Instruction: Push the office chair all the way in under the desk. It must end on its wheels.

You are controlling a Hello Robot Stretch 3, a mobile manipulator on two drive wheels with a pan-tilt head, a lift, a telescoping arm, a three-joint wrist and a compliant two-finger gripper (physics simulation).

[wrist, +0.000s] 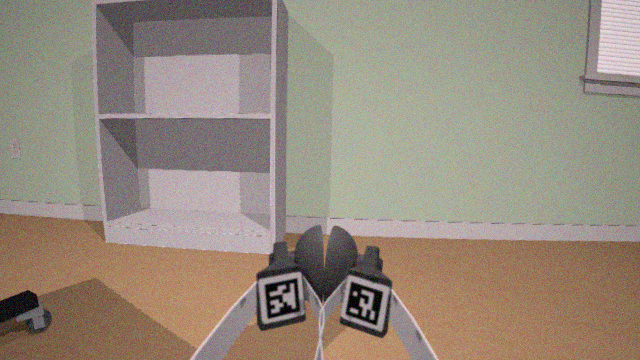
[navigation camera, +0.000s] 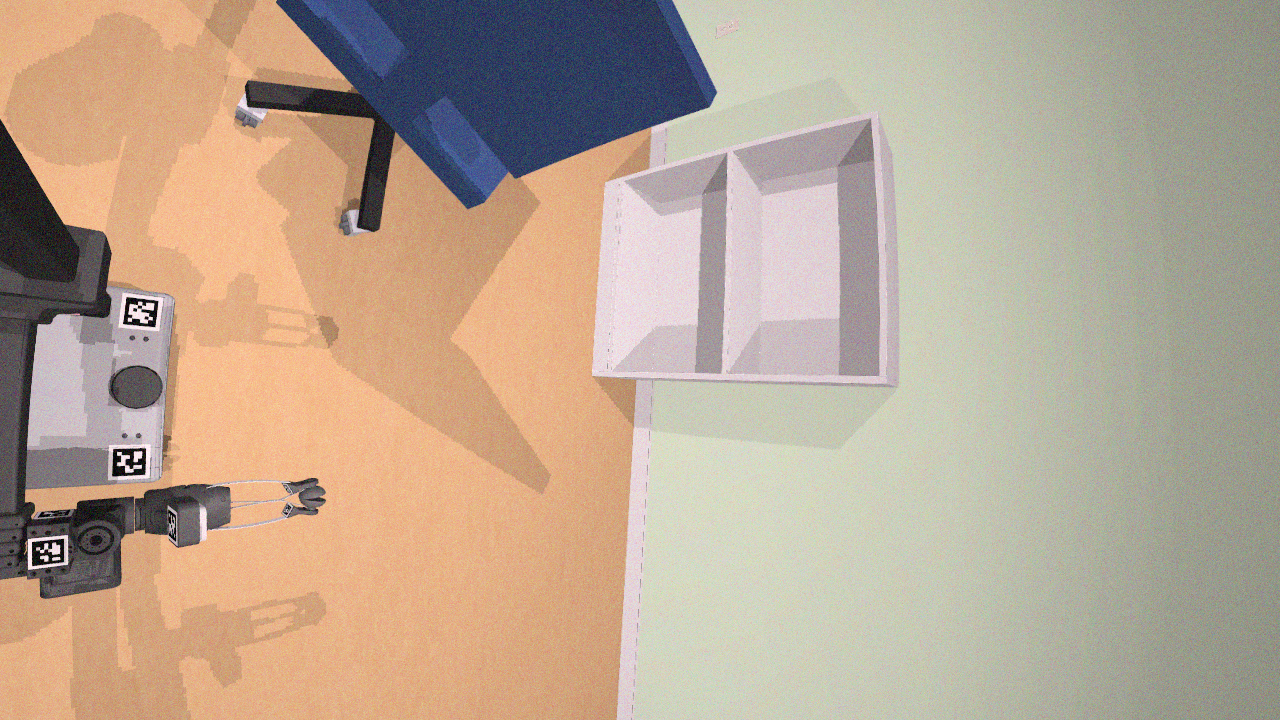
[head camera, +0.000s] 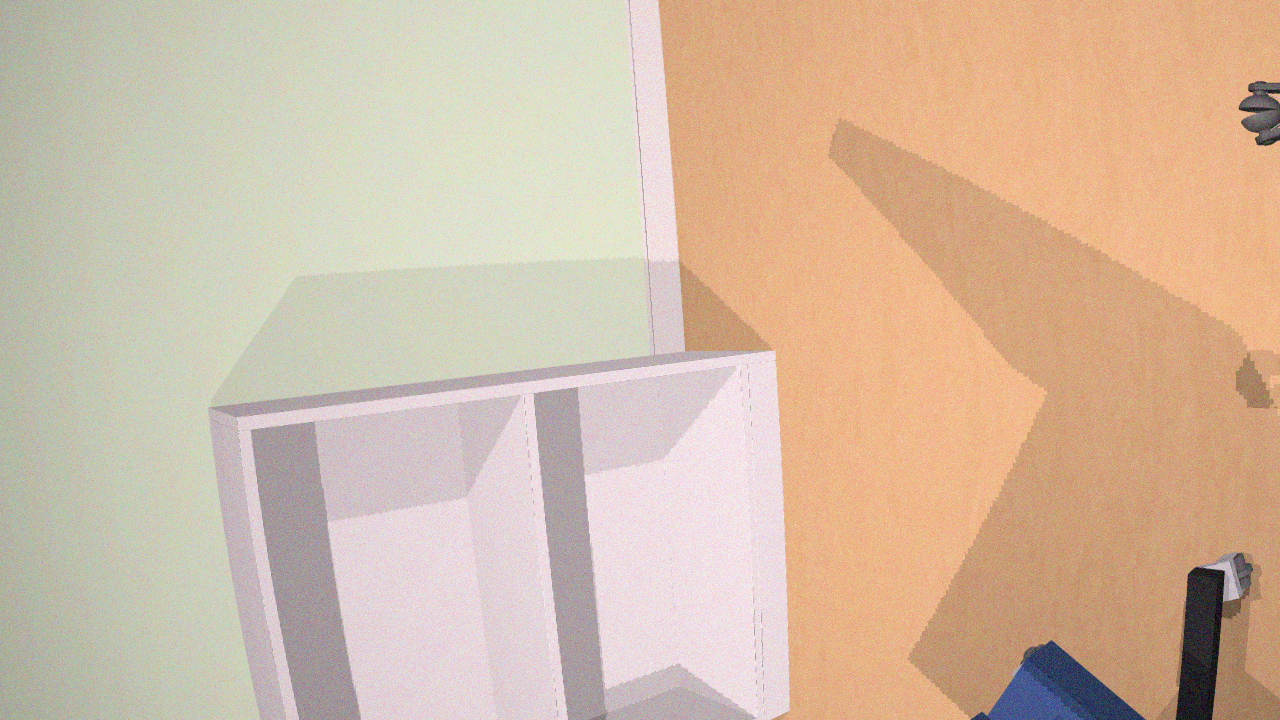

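Where they show: gripper, between the fingertips: (wrist: 327, 251) (navigation camera: 325, 495) (head camera: 1240, 116); robot's base, origin of its link: (navigation camera: 136, 383).
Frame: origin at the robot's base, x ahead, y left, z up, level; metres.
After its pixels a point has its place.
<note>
The office chair has a blue backrest (navigation camera: 572, 71) {z 0.827, x 0.389, y 0.465 m} at the top of the navigation view. A blue corner of the chair (head camera: 1065, 685) {z 0.462, x 0.457, y 0.425 m} shows at the bottom right of the head view. Its black base legs (navigation camera: 379, 174) {z 0.107, x 0.419, y 0.537 m} (head camera: 1201, 640) {z 0.107, x 0.412, y 0.495 m} (wrist: 20, 304) {z 0.098, x 0.681, y 0.617 m} end in grey casters that rest on the floor, and the chair looks upright. Part of the chair is cut off in each view. The gripper (navigation camera: 309, 497) {z 0.465, x 0.253, y -0.144 m} (wrist: 325, 262) {z 0.465, x 0.253, y -0.144 m} is shut and empty, its fingertips almost touching. It points toward the wall, well apart from the chair. A fingertip shows at the head view's right edge. The desk does not show in these views.
A white two-compartment bookshelf (head camera: 771, 537) {z 0.040, x 1.349, y 0.470 m} (navigation camera: 887, 268) {z 1.060, x 1.371, y 0.410 m} (wrist: 280, 150) {z 0.428, x 1.464, y 0.089 m} stands against the green wall, close to the chair's backrest side in the navigation view. The robot's base (navigation camera: 76, 376) {z 0.160, x -0.082, y 0.014 m} is at the left of that view. A window (wrist: 619, 40) {z 1.019, x 1.610, y -1.531 m} shows at the wrist view's upper right.
</note>
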